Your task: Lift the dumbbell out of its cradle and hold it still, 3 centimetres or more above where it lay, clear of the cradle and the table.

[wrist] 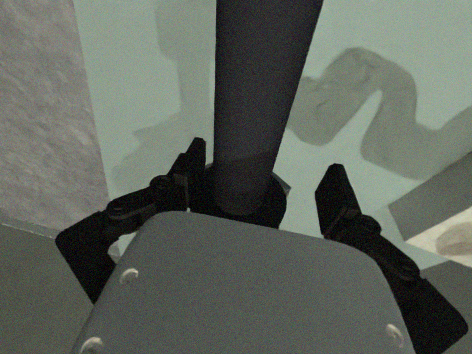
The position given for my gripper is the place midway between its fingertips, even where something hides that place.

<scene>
In view: my gripper [263, 166] and a dumbbell [259, 59].
</scene>
